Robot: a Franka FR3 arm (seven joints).
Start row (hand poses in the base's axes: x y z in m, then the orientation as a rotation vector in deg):
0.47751 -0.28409 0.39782 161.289 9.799 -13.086
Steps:
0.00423 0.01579 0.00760 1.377 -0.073 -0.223
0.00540 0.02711 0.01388 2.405 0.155 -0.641
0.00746 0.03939 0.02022 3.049 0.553 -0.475
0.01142 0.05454 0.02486 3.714 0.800 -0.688
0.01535 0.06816 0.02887 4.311 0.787 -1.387
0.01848 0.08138 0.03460 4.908 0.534 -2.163
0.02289 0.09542 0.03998 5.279 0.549 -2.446
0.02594 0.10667 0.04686 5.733 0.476 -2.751
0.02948 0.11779 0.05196 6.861 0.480 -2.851
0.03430 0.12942 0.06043 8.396 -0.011 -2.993
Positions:
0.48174 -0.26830 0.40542 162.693 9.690 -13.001
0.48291 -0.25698 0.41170 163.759 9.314 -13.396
0.48497 -0.24470 0.41804 164.345 9.744 -13.913
0.48893 -0.22955 0.42268 165.018 9.603 -14.302
0.49286 -0.21593 0.42669 165.710 8.694 -14.433
0.49599 -0.20271 0.43242 166.426 7.611 -14.235
0.50040 -0.18867 0.43780 166.830 7.263 -14.315
0.50345 -0.17742 0.44468 167.325 6.872 -14.269
0.50699 -0.16630 0.44978 168.460 6.895 -14.272
0.51181 -0.15467 0.45825 170.039 6.801 -13.546

